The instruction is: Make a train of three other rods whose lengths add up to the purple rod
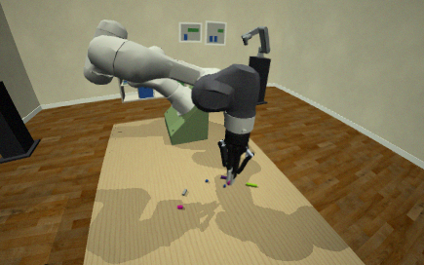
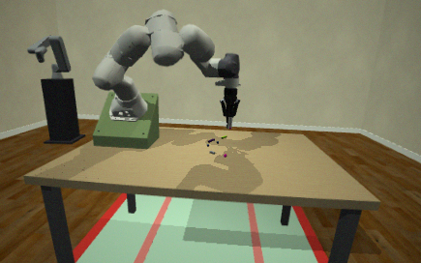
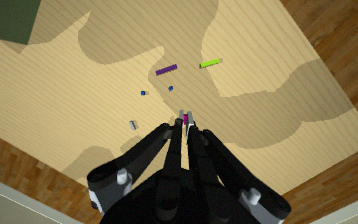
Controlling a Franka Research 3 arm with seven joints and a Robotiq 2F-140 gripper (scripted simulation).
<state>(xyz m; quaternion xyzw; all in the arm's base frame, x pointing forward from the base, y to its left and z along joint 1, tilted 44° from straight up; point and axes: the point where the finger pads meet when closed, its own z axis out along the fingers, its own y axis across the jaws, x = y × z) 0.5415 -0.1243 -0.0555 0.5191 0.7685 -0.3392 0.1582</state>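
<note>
Right now my hand is 10 cm past the purple rod, 6 cm to the right of it and 13 cm above it. From my hand the other things lie so: dark blue piece 12 cm behind, 4 cm to the right, 13 cm below; grey rod 10 cm behind, 15 cm to the right, 13 cm below; lime rod 1 cm behind, 13 cm to the left, 13 cm below.
</note>
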